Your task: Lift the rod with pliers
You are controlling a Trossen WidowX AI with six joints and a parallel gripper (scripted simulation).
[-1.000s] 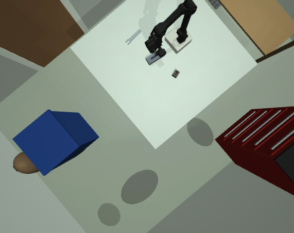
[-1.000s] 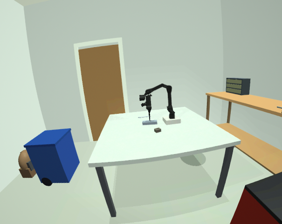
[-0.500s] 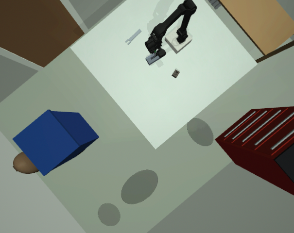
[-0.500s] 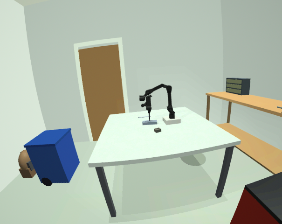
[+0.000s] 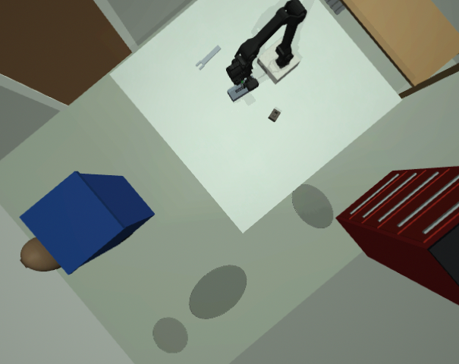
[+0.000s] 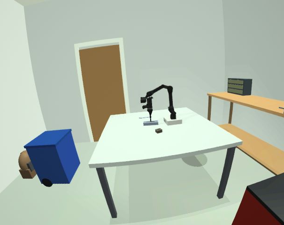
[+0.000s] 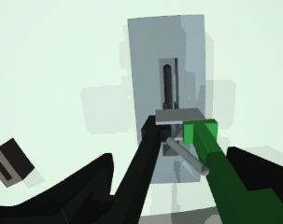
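The grey channel block is 10 mm to the right of my gripper tip and 100 mm below it. Round my gripper tip: flat grey wrench-like tool: 110 mm ahead, 280 mm to the right, 110 mm below; then brown holster: 80 mm behind, 240 mm to the left, 110 mm below; then dark rod: 10 mm to the right, 110 mm below.
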